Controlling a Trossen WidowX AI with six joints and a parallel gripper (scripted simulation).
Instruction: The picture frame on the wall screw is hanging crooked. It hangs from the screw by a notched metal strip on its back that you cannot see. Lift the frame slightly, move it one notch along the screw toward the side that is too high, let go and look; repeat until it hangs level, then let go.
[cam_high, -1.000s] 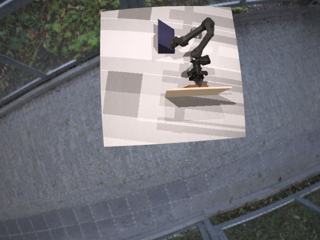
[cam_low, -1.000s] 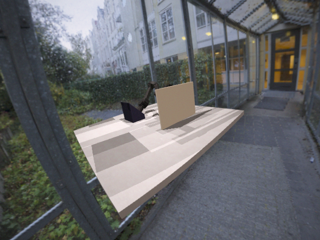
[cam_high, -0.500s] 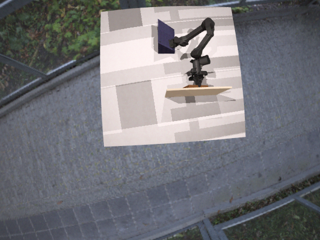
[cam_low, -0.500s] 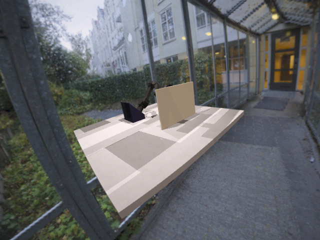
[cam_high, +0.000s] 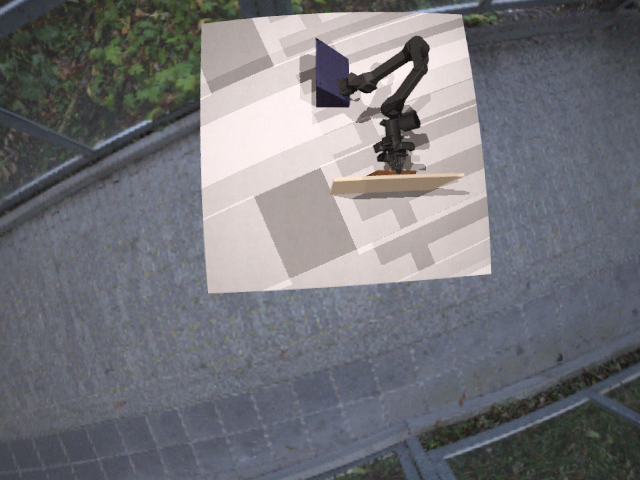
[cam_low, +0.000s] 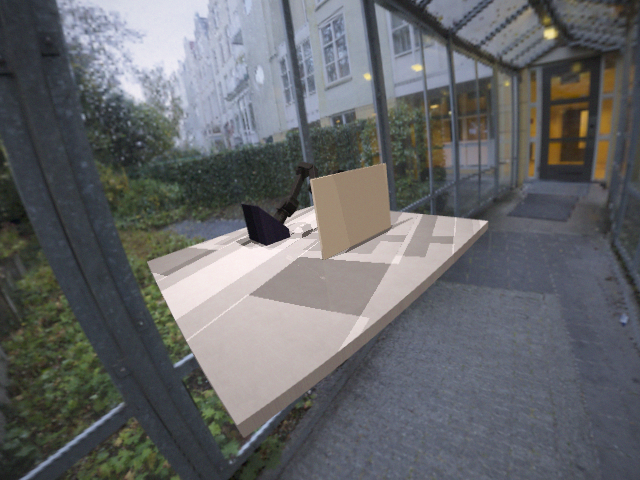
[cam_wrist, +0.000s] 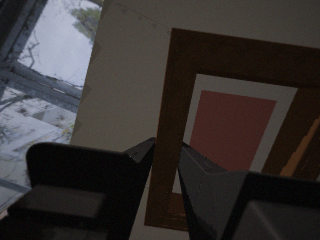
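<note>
The picture frame is 5 cm below my gripper tip and 2 cm to the right of it. The rest, counted from my gripper tip: beige wall panel (7 cm below, 2 cm ahead, 1 cm to the right).
</note>
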